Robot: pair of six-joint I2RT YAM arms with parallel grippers.
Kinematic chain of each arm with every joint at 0, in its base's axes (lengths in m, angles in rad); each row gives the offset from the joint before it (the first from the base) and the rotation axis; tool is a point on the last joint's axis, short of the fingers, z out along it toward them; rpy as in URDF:
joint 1: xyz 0 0 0.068 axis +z
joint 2: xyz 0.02 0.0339 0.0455 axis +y
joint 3: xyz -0.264 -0.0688 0 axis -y
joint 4: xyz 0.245 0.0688 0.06 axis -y
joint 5: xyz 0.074 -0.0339 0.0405 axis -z
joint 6: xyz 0.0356 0 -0.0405 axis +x
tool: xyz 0 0 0 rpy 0 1.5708 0
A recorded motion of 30 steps. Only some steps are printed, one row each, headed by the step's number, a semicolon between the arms.
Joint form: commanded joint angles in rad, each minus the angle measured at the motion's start. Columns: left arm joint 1, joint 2, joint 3, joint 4, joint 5, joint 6; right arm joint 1, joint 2, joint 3, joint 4, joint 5, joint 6.
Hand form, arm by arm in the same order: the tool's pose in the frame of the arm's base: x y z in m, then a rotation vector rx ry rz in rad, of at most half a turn. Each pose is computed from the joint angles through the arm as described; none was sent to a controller.
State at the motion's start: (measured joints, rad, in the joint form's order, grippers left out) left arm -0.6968 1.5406 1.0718 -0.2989 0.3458 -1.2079; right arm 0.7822 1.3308 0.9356 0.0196 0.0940 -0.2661
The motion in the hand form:
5: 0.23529 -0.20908 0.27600 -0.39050 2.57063 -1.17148; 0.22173 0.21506 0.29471 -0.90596 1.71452 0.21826
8: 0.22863 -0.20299 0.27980 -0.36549 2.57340 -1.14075; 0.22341 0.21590 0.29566 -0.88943 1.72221 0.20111
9: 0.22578 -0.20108 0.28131 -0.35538 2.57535 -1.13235; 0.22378 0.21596 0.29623 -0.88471 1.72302 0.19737
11: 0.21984 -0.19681 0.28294 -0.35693 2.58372 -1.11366; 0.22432 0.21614 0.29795 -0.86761 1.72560 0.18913
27: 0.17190 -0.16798 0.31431 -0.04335 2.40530 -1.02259; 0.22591 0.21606 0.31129 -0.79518 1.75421 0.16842
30: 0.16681 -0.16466 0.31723 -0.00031 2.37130 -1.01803; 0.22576 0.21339 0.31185 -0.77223 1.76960 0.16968
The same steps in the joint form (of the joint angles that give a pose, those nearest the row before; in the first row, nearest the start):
5: 0.0034 -0.1127 0.0052 -0.0665 -0.0489 0.0770; 0.0024 -0.0005 0.0107 -0.0008 0.0320 -0.0083
8: 0.0034 -0.1468 -0.0038 -0.1034 -0.0615 0.1042; 0.0029 0.0067 0.0203 -0.0044 0.0532 -0.0035
9: 0.0019 -0.1597 -0.0070 -0.1169 -0.0647 0.1127; 0.0028 0.0076 0.0228 -0.0051 0.0581 -0.0024
11: -0.0010 -0.1857 -0.0169 -0.1452 -0.0740 0.1158; 0.0037 0.0086 0.0286 -0.0058 0.0733 0.0044
27: -0.0532 -0.4361 -0.0923 -0.2027 -0.1843 0.3392; 0.0060 0.0084 0.0810 -0.0579 0.1283 0.0491
30: -0.0591 -0.4661 -0.1048 -0.1951 -0.1935 0.3715; 0.0011 0.0013 0.0800 -0.0693 0.1353 0.0684

